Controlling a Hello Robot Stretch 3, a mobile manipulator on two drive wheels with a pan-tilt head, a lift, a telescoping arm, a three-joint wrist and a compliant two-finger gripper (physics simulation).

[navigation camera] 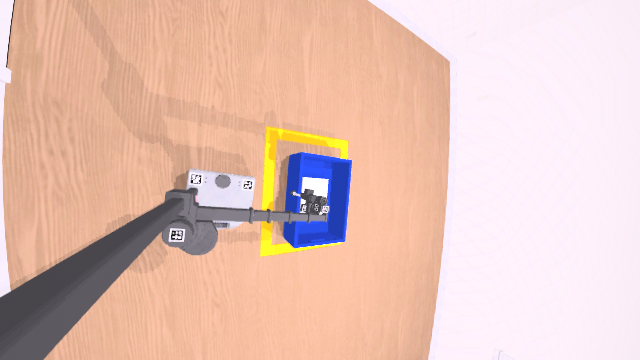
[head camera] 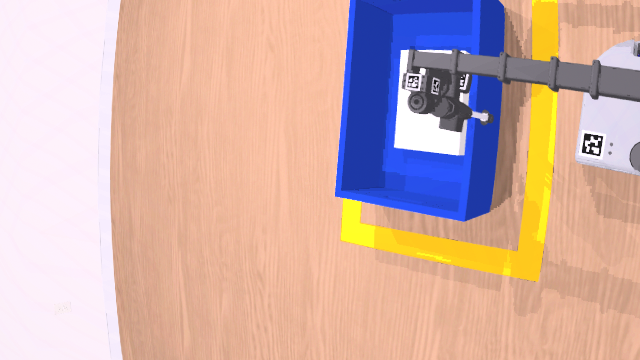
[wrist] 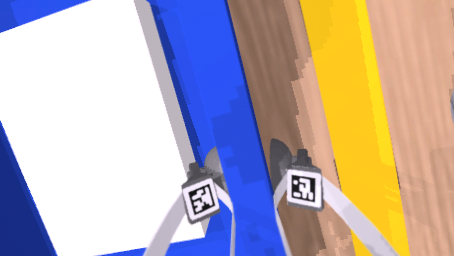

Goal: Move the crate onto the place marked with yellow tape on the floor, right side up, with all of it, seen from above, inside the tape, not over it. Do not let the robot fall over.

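Pixels of known places: gripper, fingertip midpoint: (navigation camera: 295,193); robot's base, origin of the base link: (navigation camera: 222,180).
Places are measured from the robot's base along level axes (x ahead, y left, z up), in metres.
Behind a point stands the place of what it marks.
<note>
The open blue crate (head camera: 367,100) {x -0.023, y -0.803, z 0.122 m} (navigation camera: 340,200) {x -0.043, y -0.804, z 0.146 m} (wrist: 215,60) stands right side up over the yellow tape outline (head camera: 537,175) {x 0.108, y -0.285, z 0.001 m} (navigation camera: 269,180) {x 0.038, y -0.290, z 0.001 m} (wrist: 350,100). Its long side nearest the base is inside the near tape strip. Its far side covers much of the far strip in the head and navigation views; whether it overhangs that tape on the floor cannot be told. My gripper (head camera: 485,117) {x -0.022, y -0.435, z 0.149 m} (navigation camera: 294,193) {x -0.022, y -0.435, z 0.149 m} (wrist: 247,161) {x -0.022, y -0.435, z 0.149 m} is shut on the near long wall of the crate, one fingertip inside and one outside. The inner fingertip is partly hidden by the rim.
A white block (head camera: 425,135) {x 0.054, y -0.621, z 0.071 m} (navigation camera: 316,185) {x 0.046, y -0.623, z 0.071 m} (wrist: 90,125) lies inside the crate. My grey base (head camera: 600,120) {x -0.060, y -0.119, z 0.160 m} (navigation camera: 220,195) {x -0.074, y 0.004, z 0.159 m} stands just outside the near tape strip. My arm (head camera: 530,72) {x -0.100, y -0.226, z 0.507 m} (navigation camera: 280,216) {x -0.101, y -0.232, z 0.507 m} reaches over the crate. A pale wall (head camera: 50,150) {x 0.419, y -2.781, z 0.420 m} (navigation camera: 540,175) {x 0.449, y -2.779, z 0.939 m} lies beyond the wooden floor.
</note>
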